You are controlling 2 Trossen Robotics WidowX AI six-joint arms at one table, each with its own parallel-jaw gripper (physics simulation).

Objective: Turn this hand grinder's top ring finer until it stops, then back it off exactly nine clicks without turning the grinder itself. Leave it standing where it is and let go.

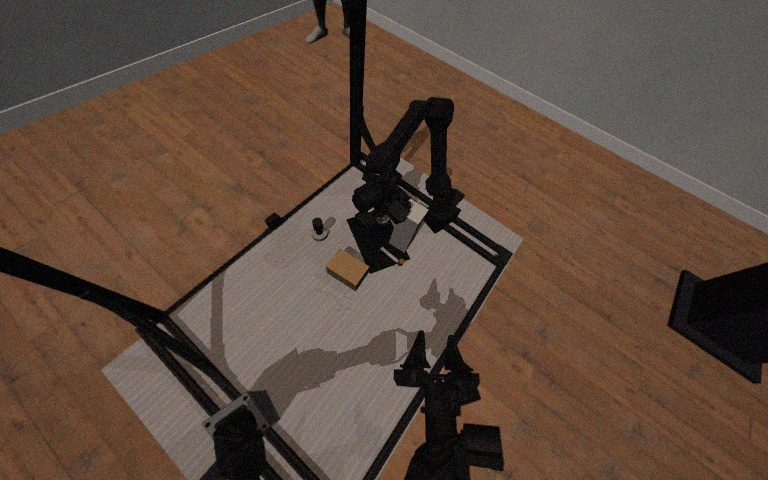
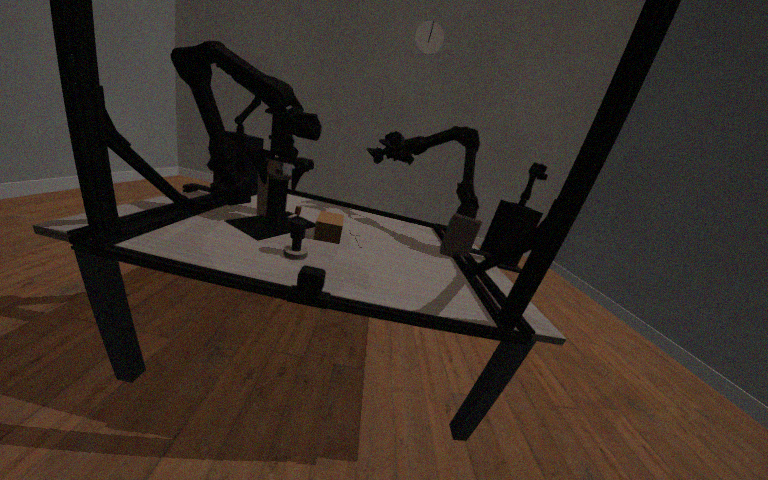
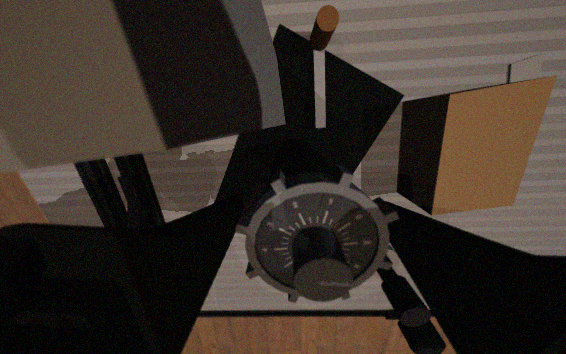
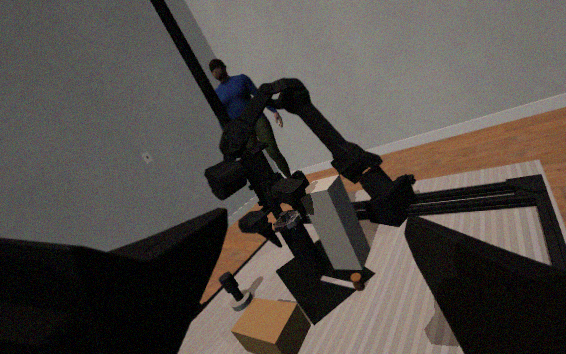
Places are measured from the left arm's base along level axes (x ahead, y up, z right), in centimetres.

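Pixels of known places: left gripper, fingertip midpoint: (image 1: 379, 221) (image 2: 278, 187) (image 3: 309, 203) (image 4: 293, 234); right gripper, fingertip midpoint: (image 1: 436, 332) (image 2: 373, 144) (image 4: 316, 221); left arm's base at its link origin: (image 1: 442, 209) (image 2: 230, 181) (image 4: 384, 190); right arm's base at its link origin: (image 1: 237, 425) (image 2: 464, 221).
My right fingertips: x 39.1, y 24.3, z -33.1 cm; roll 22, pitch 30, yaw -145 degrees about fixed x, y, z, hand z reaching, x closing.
Observation:
Ahead of a thing's pixels: the offset from my right fingertips to its top centre. "spot": to the spot under its first point.
The hand grinder @(dx -13.4, dy -13.8, dz +38.3 cm) (image 1: 380, 229) (image 4: 300, 246) is a dark upright cylinder on a black square base (image 1: 372, 248) (image 4: 311, 291) (image 3: 359, 91). Its grey notched top ring @(spot: dx -13.8, dy -14.5, dz +37.4 cm) (image 3: 317, 242) (image 4: 287, 220) carries a dial with tick marks. My left gripper (image 3: 309, 203) (image 1: 382, 214) (image 2: 282, 167) (image 4: 293, 234) hangs over the grinder's top. It is open, with one finger on each side of the ring. My right gripper (image 1: 434, 339) (image 2: 373, 153) is open and empty, held high over the near right edge of the table, far from the grinder.
A tall grey block @(dx -21.0, dy -11.1, dz +32.4 cm) (image 4: 338, 225) (image 1: 407, 229) stands right behind the grinder. A white bar with a brown knob @(spot: dx -14.8, dy -28.0, dz +25.2 cm) (image 3: 324, 24) (image 4: 357, 279) (image 1: 401, 261) lies on the base. A tan box @(dx +3.0, dy -25.5, dz +32.1 cm) (image 1: 348, 269) (image 2: 329, 226) (image 4: 267, 324) and a small dark peg on a disc @(dx +4.1, dy -22.5, dz +50.7 cm) (image 1: 318, 228) (image 2: 296, 240) (image 4: 234, 289) stand nearby.

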